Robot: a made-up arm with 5 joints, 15 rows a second.
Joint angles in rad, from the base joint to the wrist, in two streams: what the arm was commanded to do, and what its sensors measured. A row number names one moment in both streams.
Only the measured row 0 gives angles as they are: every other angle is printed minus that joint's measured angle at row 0.
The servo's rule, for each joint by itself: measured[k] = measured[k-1] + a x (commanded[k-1-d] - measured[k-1]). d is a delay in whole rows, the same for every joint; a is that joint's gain. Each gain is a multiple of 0.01, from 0.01 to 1. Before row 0 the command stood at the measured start. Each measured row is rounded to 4 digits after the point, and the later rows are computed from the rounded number. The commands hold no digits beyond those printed.
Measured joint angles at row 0:
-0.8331 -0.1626 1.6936 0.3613 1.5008
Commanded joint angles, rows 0 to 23:
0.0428 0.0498 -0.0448 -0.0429 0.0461
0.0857 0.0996 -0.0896 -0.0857 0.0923
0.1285 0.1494 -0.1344 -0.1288 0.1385
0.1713 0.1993 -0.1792 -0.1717 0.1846
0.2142 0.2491 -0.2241 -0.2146 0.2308
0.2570 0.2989 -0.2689 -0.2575 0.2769
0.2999 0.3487 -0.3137 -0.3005 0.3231
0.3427 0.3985 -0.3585 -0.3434 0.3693
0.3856 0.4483 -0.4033 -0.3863 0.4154
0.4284 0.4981 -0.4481 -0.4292 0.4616
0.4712 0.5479 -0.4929 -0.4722 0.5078
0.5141 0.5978 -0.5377 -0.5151 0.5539
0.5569 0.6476 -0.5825 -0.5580 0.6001
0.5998 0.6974 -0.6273 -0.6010 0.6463
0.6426 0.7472 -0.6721 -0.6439 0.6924
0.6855 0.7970 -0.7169 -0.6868 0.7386
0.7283 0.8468 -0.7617 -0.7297 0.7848
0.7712 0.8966 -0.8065 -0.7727 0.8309
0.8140 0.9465 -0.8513 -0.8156 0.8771
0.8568 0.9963 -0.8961 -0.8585 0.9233
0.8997 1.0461 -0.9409 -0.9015 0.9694
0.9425 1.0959 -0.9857 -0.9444 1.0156
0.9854 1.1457 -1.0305 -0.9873 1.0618
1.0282 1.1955 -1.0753 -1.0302 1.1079
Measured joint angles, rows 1 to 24:
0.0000 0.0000 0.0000 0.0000 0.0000
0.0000 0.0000 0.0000 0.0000 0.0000
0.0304 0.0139 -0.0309 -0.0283 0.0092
0.0697 0.0379 -0.0714 -0.0662 0.0258
0.1114 0.0691 -0.1149 -0.1075 0.0483
0.1539 0.1056 -0.1593 -0.1499 0.0756
0.1967 0.1458 -0.2040 -0.1926 0.1066
0.2395 0.1887 -0.2488 -0.2354 0.1407
0.2824 0.2335 -0.2936 -0.2784 0.1772
0.3252 0.2797 -0.3384 -0.3213 0.2156
0.3681 0.3269 -0.3832 -0.3642 0.2556
0.4109 0.3748 -0.4280 -0.4071 0.2968
0.4537 0.4233 -0.4728 -0.4501 0.3390
0.4966 0.4722 -0.5176 -0.4930 0.3820
0.5394 0.5213 -0.5624 -0.5359 0.4256
0.5823 0.5706 -0.6072 -0.5789 0.4697
0.6251 0.6200 -0.6520 -0.6218 0.5142
0.6680 0.6696 -0.6968 -0.6647 0.5591
0.7108 0.7192 -0.7416 -0.7076 0.6042
0.7537 0.7689 -0.7864 -0.7506 0.6495
0.7965 0.8186 -0.8312 -0.7935 0.6950
0.8393 0.8684 -0.8760 -0.8364 0.7407
0.8822 0.9182 -0.9208 -0.8794 0.7864
0.9250 0.9680 -0.9656 -0.9223 0.8322
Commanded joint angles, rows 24 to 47:
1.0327 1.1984 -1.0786 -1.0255 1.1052
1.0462 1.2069 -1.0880 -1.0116 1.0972
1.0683 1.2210 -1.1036 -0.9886 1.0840
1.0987 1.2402 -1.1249 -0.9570 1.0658
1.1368 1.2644 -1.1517 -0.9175 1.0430
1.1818 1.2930 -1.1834 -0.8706 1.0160
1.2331 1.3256 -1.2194 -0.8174 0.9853
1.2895 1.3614 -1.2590 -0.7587 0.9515
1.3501 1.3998 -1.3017 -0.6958 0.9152
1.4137 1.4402 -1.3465 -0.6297 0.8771
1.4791 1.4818 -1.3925 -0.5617 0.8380
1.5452 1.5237 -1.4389 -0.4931 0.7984
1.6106 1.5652 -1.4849 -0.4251 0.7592
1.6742 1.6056 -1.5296 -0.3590 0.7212
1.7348 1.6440 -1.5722 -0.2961 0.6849
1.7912 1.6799 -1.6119 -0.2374 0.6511
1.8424 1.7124 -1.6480 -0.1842 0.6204
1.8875 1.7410 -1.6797 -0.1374 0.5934
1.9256 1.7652 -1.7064 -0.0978 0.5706
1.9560 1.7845 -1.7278 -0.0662 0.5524
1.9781 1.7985 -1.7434 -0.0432 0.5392
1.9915 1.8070 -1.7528 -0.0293 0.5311
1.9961 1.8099 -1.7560 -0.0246 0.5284
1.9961 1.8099 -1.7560 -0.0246 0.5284
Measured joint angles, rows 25 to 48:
0.9679 1.0178 -1.0104 -0.9652 0.8781
1.0107 1.0676 -1.0552 -1.0081 0.9241
1.0263 1.1042 -1.0713 -1.0196 0.9603
1.0404 1.1330 -1.0828 -1.0143 0.9877
1.0602 1.1576 -1.0972 -0.9973 1.0070
1.0875 1.1807 -1.1163 -0.9707 1.0188
1.1225 1.2041 -1.1407 -0.9356 1.0236
1.1646 1.2290 -1.1702 -0.8927 1.0221
1.2132 1.2560 -1.2041 -0.8430 1.0147
1.2674 1.2855 -1.2420 -0.7874 1.0021
1.3261 1.3175 -1.2832 -0.7269 0.9847
1.3883 1.3519 -1.3269 -0.6627 0.9632
1.4528 1.3883 -1.3722 -0.5960 0.9382
1.5184 1.4262 -1.4182 -0.5281 0.9102
1.5839 1.4651 -1.4642 -0.4601 0.8800
1.6480 1.5044 -1.5093 -0.3934 0.8482
1.7096 1.5435 -1.5527 -0.3292 0.8155
1.7675 1.5817 -1.5935 -0.2686 0.7826
1.8207 1.6183 -1.6311 -0.2129 0.7502
1.8681 1.6527 -1.6646 -0.1631 0.7188
1.9089 1.6842 -1.6934 -0.1200 0.6892
1.9423 1.7123 -1.7171 -0.0845 0.6618
1.9677 1.7364 -1.7352 -0.0572 0.6373
1.9846 1.7562 -1.7473 -0.0388 0.6161

